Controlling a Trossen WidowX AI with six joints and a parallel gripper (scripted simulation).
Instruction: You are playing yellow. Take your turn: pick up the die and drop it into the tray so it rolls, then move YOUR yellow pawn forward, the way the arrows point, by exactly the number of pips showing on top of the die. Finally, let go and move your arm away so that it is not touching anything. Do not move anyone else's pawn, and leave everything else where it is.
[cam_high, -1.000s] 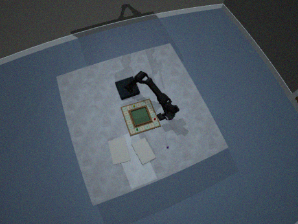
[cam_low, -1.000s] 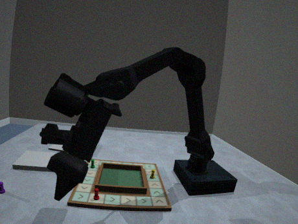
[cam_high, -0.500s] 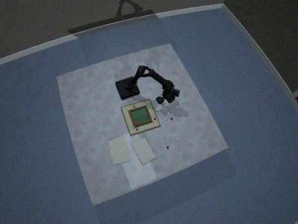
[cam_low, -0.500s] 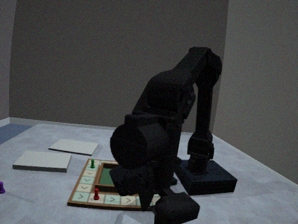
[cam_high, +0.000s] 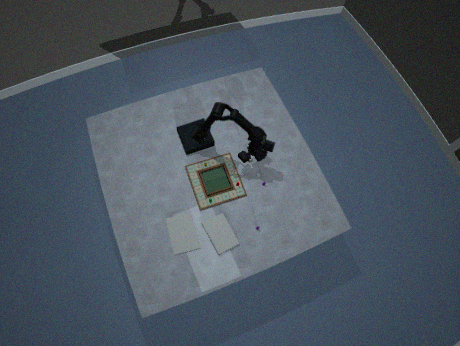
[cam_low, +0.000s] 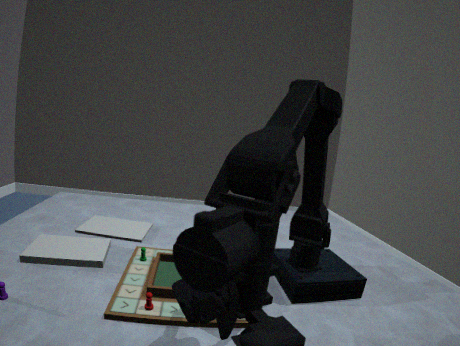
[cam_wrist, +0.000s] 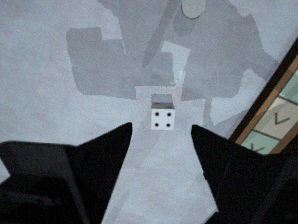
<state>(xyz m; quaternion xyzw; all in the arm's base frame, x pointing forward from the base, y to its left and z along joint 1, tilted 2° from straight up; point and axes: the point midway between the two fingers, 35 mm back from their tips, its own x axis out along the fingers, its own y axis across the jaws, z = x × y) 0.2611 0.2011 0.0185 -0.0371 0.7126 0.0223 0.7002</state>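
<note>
Now: gripper tip 30 mm above the white die. The rest, counted from my gripper tip: red pawn (160 mm to the right, 100 mm ahead, 20 mm below); green tray (250 mm to the right, 40 mm below); yellow pawn (250 mm to the right, 110 mm behind, 20 mm below).
</note>
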